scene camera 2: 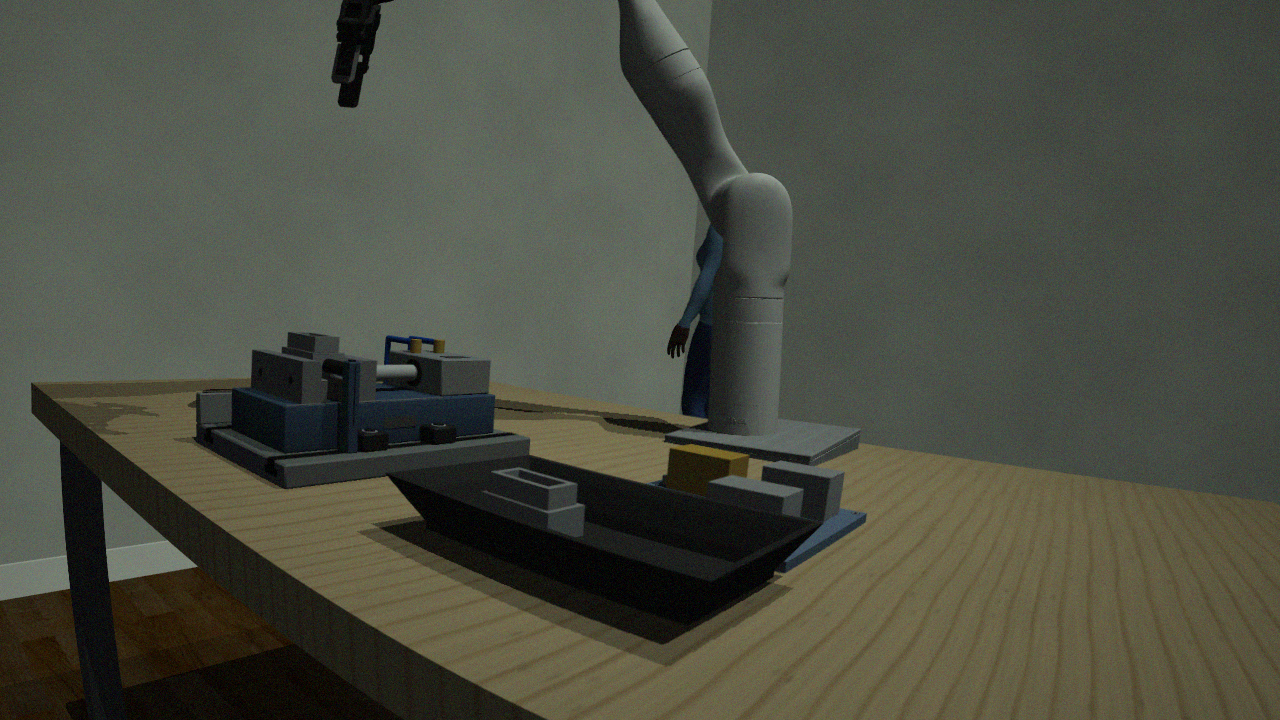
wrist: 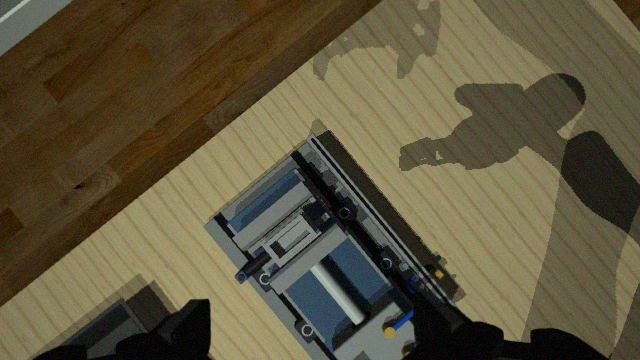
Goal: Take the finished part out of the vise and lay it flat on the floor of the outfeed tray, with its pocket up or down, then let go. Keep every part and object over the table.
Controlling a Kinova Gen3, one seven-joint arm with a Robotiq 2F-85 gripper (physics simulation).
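Where they show: gripper, fingertip midpoint: [scene camera 2: 344, 95] [wrist: 312, 318]; arm's base at its link origin: [scene camera 2: 742, 428].
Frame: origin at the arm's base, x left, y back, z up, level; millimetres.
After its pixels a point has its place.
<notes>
The finished part [scene camera 2: 312, 343] @(x -183, y -539, z 91 mm) [wrist: 294, 240] @(x -205, y -519, z 83 mm) is a light grey stepped block, held between the jaws of the blue and grey vise [scene camera 2: 447, 416] @(x -142, y -397, z 24 mm) [wrist: 367, 257] @(x -252, y -441, z 43 mm). Its pocket shows facing up in the wrist view. The gripper [scene camera 2: 347, 89] @(x -222, y -507, z 329 mm) [wrist: 310, 300] @(x -222, y -507, z 329 mm) is open and empty, high above the vise, its fingers pointing down. The outfeed tray [scene camera 2: 617, 568] @(x 194, y -616, z 15 mm) [wrist: 107, 327] @(x 60, y -594, z 5 mm) is dark with sloping walls and stands beside the vise. Another grey stepped part [scene camera 2: 554, 517] @(x 112, y -557, z 12 mm) lies in it with its pocket up. The wrist view shows a corner of the tray, partly hidden by a finger.
A dark rod and blue post [scene camera 2: 349, 407] @(x -128, y -534, z 42 mm) [wrist: 242, 276] @(x -136, y -528, z 82 mm) stand beside the held part. A blue handle with yellow ends [scene camera 2: 416, 342] @(x -211, y -380, z 90 mm) [wrist: 400, 322] @(x -232, y -377, z 92 mm) is at the vise's other end. Behind the tray are a yellow block [scene camera 2: 707, 469] @(x 115, y -348, z 14 mm) and two grey blocks. A person [scene camera 2: 702, 313] stands behind the arm.
</notes>
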